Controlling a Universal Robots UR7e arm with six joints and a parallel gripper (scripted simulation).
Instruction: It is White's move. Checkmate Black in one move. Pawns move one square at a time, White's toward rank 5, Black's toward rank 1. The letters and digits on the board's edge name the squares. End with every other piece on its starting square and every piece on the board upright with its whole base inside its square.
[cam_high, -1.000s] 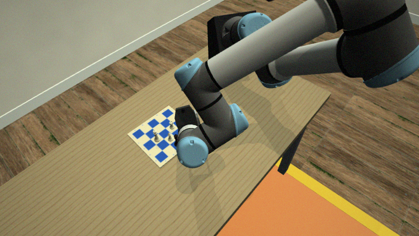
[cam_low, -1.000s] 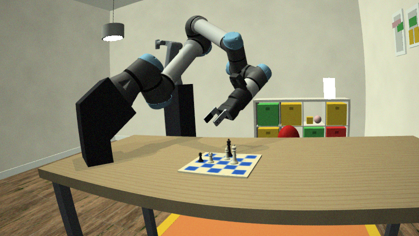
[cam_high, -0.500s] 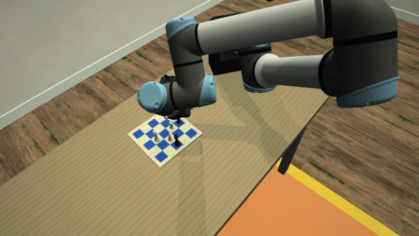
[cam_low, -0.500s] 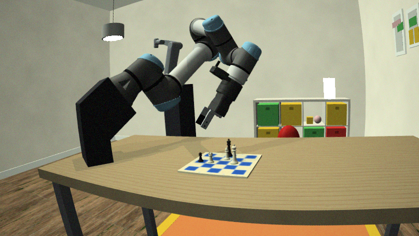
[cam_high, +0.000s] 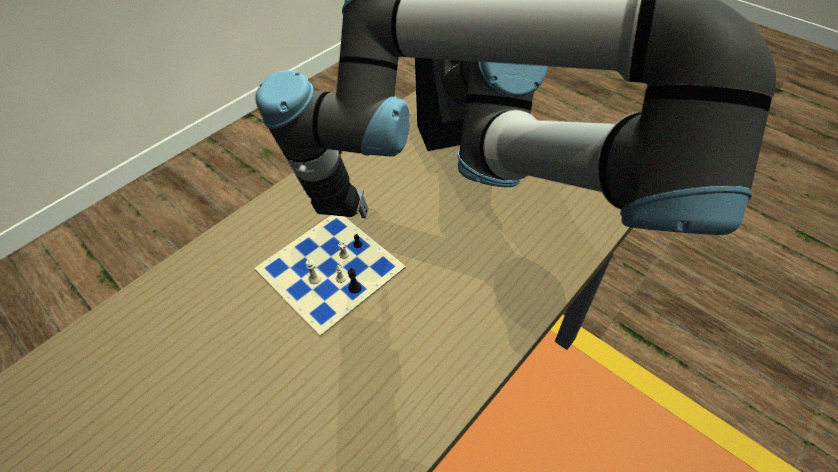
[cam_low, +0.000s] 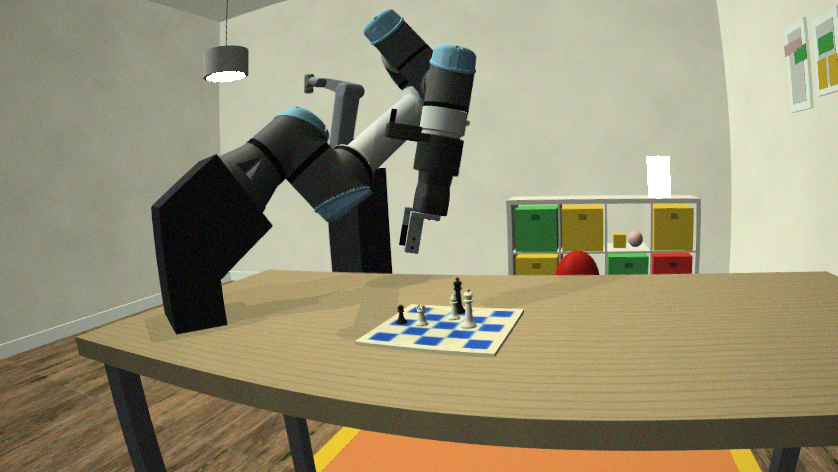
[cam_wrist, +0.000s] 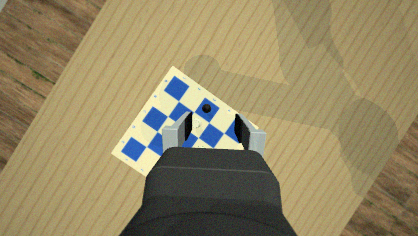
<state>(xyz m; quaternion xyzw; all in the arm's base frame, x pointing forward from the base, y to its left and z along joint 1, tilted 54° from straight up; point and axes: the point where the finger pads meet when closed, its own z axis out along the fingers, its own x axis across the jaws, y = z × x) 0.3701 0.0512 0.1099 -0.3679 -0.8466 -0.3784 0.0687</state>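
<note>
Right now the black pawn is 10 mm behind my hand, 20 mm to the right of it and 130 mm below it. The rest, counted from my hand: blue-and-cream chessboard 60 mm ahead, 140 mm below; then black king 40 mm ahead, 70 mm to the left, 110 mm below; then tall white piece 100 mm ahead, 10 mm to the left, 110 mm below.
</note>
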